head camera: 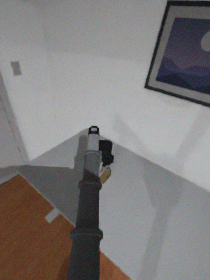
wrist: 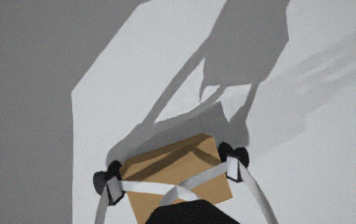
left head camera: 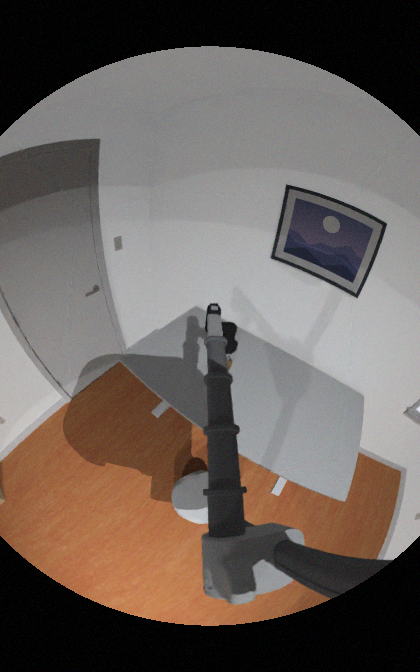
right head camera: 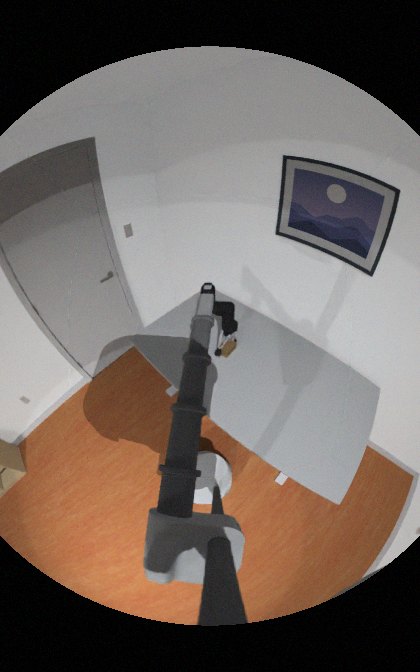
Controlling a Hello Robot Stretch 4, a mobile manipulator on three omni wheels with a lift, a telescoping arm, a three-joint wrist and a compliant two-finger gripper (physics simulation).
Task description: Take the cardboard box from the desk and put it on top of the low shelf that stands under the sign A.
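Frame: origin at the robot's base, x down, y back, z left, level; millimetres.
Where they show: gripper, between the fingertips: point(wrist: 171, 164).
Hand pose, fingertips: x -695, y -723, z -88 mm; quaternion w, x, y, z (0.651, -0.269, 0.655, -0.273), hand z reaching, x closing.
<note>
After its pixels a point has its place.
The small brown cardboard box point(head camera: 105, 175) {x -742, y -702, z -102 mm} point(left head camera: 229, 363) point(right head camera: 229, 348) point(wrist: 175, 175) {x -742, y -724, z -89 mm} is on the grey desk point(head camera: 132, 215) {x -692, y -457, z -262 mm} point(left head camera: 320, 420) point(right head camera: 320, 425) point(wrist: 310, 175) {x -692, y -808, z -235 mm}, near the desk's far corner. My gripper point(right head camera: 226, 346) point(wrist: 171, 164) {x -695, y -723, z -88 mm} is shut on the box. In the wrist view its dark finger pads press on the box's left and right sides, and the box's lower part is hidden behind the gripper body. In the left head view the arm hides part of the box. I cannot tell any gap between box and desk. The low shelf and the sign A do not show.
A wall with a framed picture point(head camera: 187, 55) {x -1481, y -962, z -484 mm} point(left head camera: 329, 240) point(right head camera: 337, 215) rises behind the desk. A grey door point(left head camera: 50, 260) point(right head camera: 60, 270) is at the left. A round white object point(left head camera: 191, 500) point(right head camera: 220, 475) is beside the arm. A tan box-like object point(right head camera: 10, 465) is at the left edge.
</note>
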